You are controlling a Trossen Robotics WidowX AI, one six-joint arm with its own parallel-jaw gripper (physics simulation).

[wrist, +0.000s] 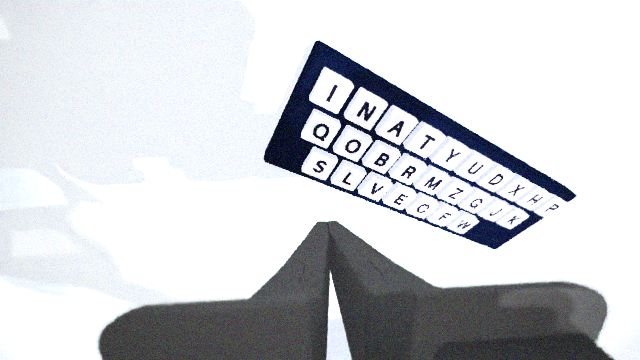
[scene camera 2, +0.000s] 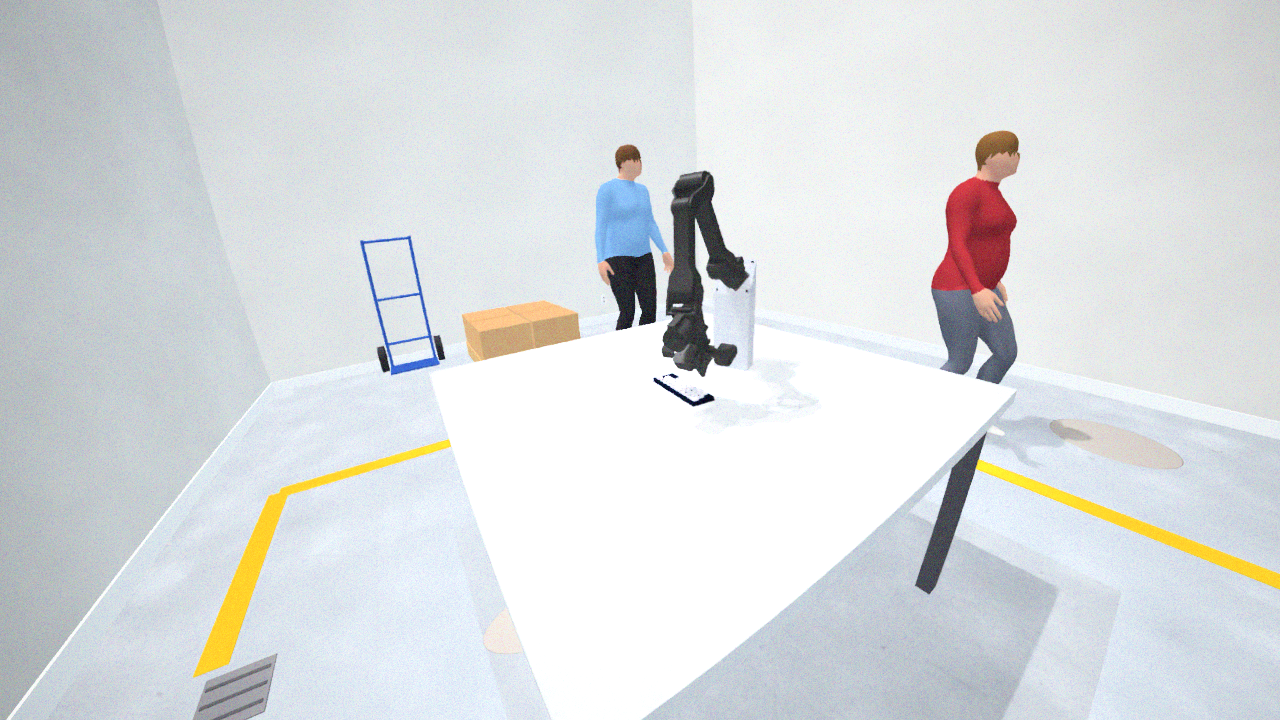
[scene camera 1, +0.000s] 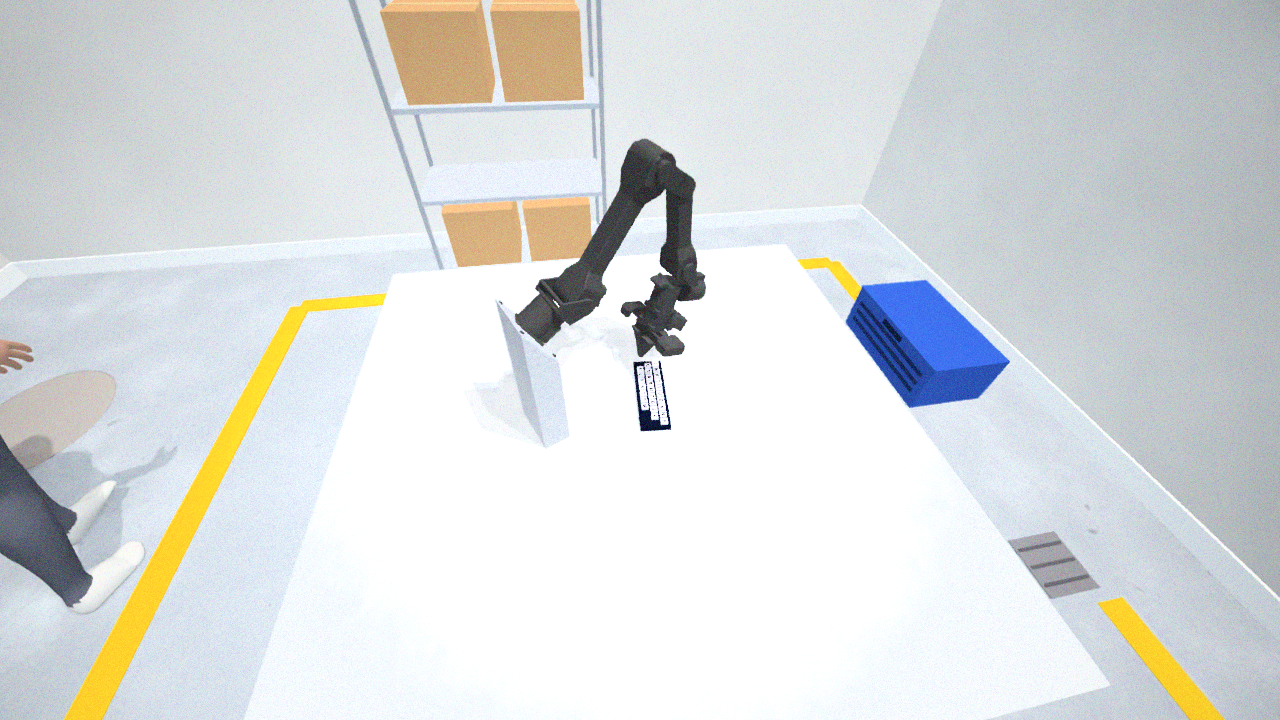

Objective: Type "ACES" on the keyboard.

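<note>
The dark blue keyboard with white letter keys lies on the white table. In the wrist view it slants down to the right. The A key is in the top row. The S key, E key and C key are in the bottom row. My gripper is shut and empty. Its tips hang above the table near the keyboard's S end. In the wrist view they show just below the S and L keys, apart from them, covering no key.
A white upright panel stands by the arm's base on the table. Off the table are a blue cabinet, a shelf rack, cardboard boxes, a hand truck and two people.
</note>
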